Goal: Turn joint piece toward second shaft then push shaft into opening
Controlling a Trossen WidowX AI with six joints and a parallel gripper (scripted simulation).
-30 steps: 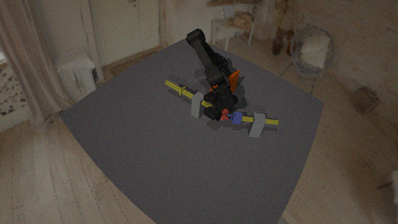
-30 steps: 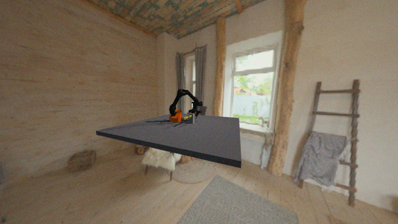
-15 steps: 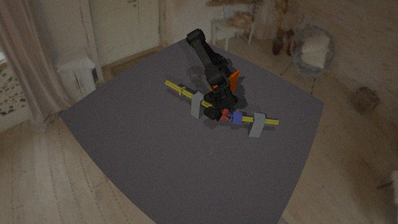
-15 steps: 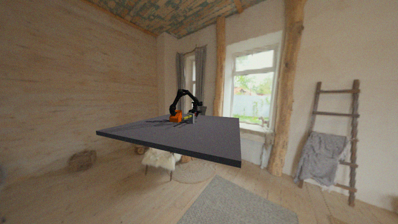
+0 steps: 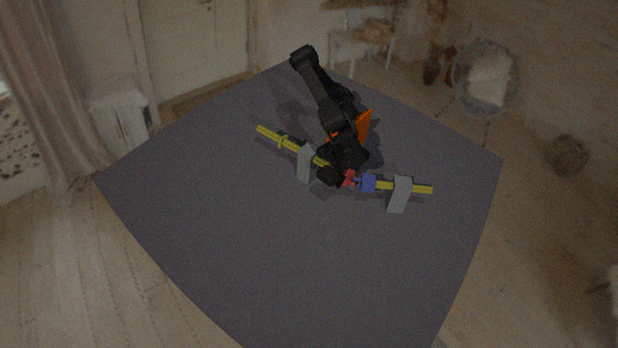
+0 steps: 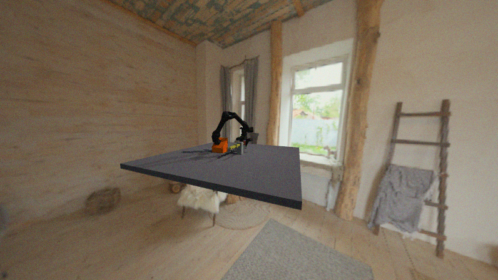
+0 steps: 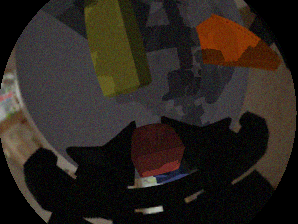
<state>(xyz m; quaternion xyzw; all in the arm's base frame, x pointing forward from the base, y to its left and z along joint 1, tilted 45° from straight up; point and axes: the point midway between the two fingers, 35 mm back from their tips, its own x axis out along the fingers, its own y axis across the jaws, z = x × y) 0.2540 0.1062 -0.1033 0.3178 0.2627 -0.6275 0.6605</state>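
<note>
My gripper tip is now 10 mm to the right of the red joint piece and 40 mm below it.
</note>
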